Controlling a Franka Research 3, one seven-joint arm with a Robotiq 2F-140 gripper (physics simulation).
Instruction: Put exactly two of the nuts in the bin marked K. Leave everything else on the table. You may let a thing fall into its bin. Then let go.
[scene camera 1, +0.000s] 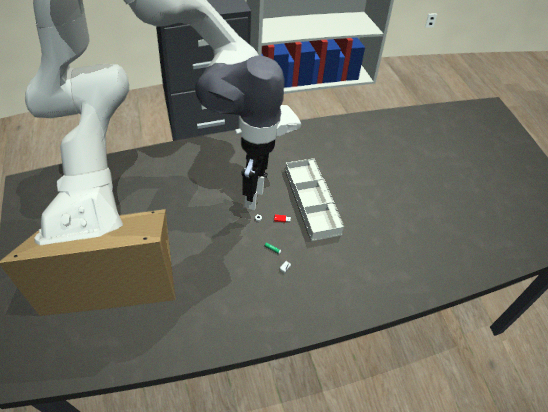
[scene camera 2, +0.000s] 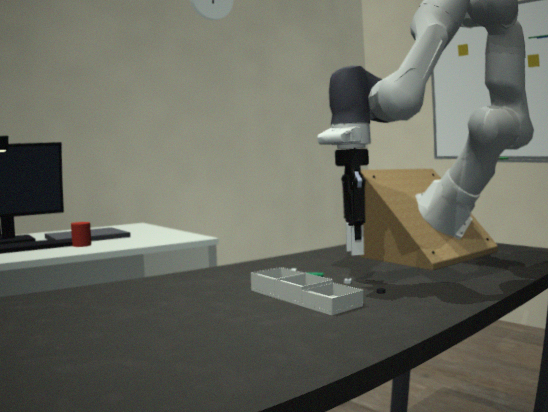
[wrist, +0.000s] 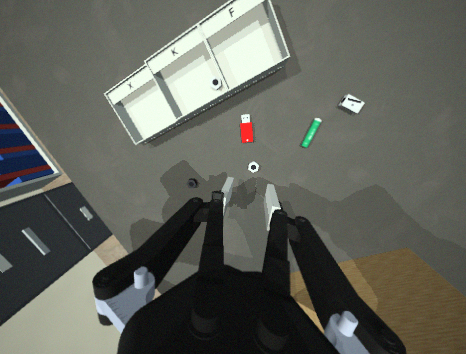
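My gripper (scene camera 1: 255, 195) (scene camera 2: 355, 249) (wrist: 248, 190) is partly open and empty, above the table on the robot-base side of the bins. A white nut (scene camera 1: 255, 217) (scene camera 2: 348, 281) (wrist: 249, 165) lies on the table, just ahead of the fingertips in the wrist view. A dark nut (scene camera 2: 381, 290) (wrist: 192, 183) lies on the table to the left of the fingers in the wrist view; it is hidden in scene camera 1. Another white nut (wrist: 215, 87) lies in the bin marked K (wrist: 185, 47), the middle compartment, near its divider with F.
The three-part tray (scene camera 1: 327, 233) (scene camera 2: 346, 303) has outer compartments marked X and F. A red USB stick (scene camera 1: 281, 218) (wrist: 247, 132), a green cylinder (scene camera 1: 272, 247) (scene camera 2: 315, 274) (wrist: 311, 132) and a small white block (scene camera 1: 285, 266) (wrist: 352, 103) lie on the table. The wooden base block (scene camera 1: 95, 280) stands behind the gripper.
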